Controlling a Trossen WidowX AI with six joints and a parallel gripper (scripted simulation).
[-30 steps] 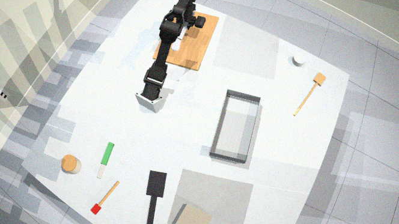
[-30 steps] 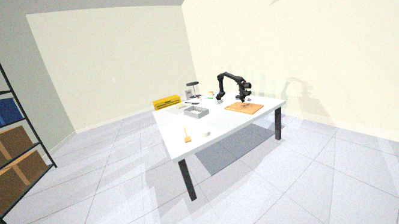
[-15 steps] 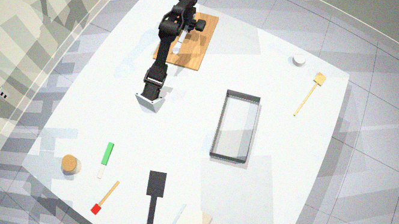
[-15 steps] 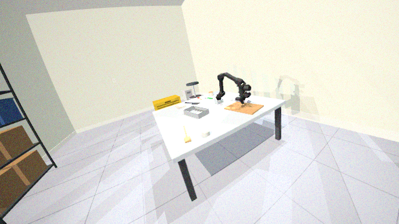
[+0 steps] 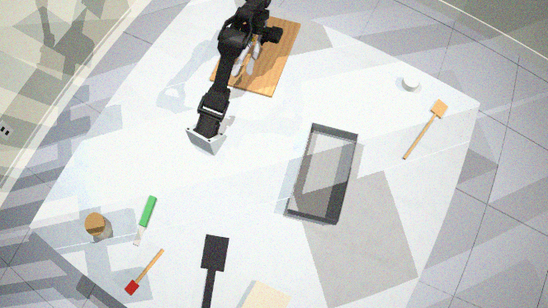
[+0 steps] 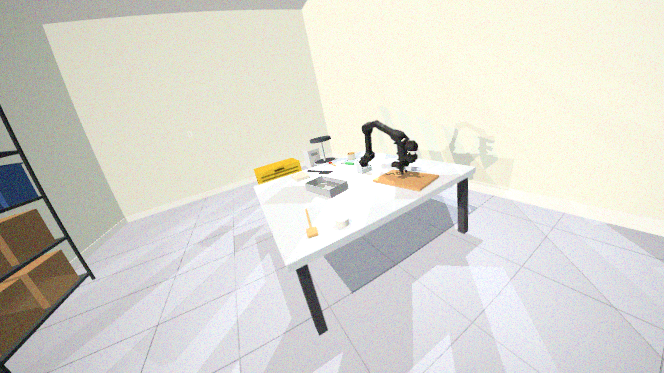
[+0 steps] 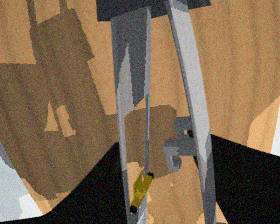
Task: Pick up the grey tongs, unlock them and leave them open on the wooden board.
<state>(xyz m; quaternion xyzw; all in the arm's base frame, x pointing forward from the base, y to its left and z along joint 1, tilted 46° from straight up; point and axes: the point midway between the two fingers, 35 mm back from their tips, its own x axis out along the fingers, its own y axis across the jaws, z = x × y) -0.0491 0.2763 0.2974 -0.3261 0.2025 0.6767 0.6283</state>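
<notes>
Now: the wooden board 4 cm below my gripper tip. From my gripper tip the other things lie so: green-handled tool 2 cm ahead, 77 cm to the right, 4 cm below; white cylinder 57 cm ahead, 16 cm to the left, 3 cm below; grey roasting tin 44 cm ahead, 33 cm to the right, 2 cm below.
</notes>
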